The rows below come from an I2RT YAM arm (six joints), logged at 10 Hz.
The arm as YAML. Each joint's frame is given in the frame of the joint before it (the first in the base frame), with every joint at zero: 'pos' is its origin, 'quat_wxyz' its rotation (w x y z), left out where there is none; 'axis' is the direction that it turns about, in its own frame. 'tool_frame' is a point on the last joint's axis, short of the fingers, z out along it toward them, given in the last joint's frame.
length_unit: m
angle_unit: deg
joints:
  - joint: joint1
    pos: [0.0, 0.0, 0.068]
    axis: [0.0, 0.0, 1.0]
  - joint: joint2
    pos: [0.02, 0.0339, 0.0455]
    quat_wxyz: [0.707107, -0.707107, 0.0, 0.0]
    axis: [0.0, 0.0, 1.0]
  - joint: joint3
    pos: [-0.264, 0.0, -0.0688]
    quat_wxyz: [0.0, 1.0, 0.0, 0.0]
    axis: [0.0, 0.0, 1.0]
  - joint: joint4
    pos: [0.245, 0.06, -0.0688]
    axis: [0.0, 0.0, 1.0]
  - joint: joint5
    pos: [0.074, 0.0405, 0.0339]
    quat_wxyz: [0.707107, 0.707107, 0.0, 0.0]
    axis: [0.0, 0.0, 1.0]
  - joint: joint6
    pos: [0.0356, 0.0, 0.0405]
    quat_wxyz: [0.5, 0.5, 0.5, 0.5]
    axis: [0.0, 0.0, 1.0]
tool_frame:
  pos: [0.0, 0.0, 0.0]
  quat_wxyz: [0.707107, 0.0, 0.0, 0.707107]
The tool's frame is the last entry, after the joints.
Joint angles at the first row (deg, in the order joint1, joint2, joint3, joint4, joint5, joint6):
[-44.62, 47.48, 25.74, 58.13, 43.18, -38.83]
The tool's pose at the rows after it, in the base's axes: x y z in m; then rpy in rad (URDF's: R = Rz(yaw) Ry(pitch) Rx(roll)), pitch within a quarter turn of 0, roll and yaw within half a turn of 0:
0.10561 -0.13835 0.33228 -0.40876 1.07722 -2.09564
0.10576 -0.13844 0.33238 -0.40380 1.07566 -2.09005
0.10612 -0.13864 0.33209 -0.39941 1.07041 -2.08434
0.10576 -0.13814 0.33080 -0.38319 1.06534 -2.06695
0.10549 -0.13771 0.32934 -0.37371 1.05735 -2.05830
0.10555 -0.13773 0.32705 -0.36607 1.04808 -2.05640
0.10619 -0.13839 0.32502 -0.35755 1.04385 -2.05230
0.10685 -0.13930 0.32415 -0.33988 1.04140 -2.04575
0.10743 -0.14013 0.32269 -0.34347 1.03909 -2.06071
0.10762 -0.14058 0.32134 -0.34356 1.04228 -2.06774
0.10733 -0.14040 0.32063 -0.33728 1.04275 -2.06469
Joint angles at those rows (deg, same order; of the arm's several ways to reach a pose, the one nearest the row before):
[-44.62, 47.68, 25.74, 58.44, 43.03, -38.85]
[-44.62, 47.79, 25.74, 58.70, 42.94, -38.85]
[-44.62, 48.05, 25.63, 59.40, 42.70, -39.05]
[-44.62, 48.12, 25.17, 60.45, 42.46, -39.07]
[-44.62, 48.29, 24.67, 61.76, 42.22, -39.44]
[-44.62, 48.84, 24.03, 63.77, 42.15, -40.14]
[-44.62, 49.56, 23.62, 65.43, 42.19, -40.47]
[-44.62, 50.46, 23.46, 67.28, 42.59, -40.88]
[-44.62, 51.20, 23.24, 68.71, 43.00, -41.65]
[-44.62, 51.55, 23.05, 69.32, 43.42, -41.82]
[-44.62, 51.62, 22.85, 69.78, 43.57, -41.87]

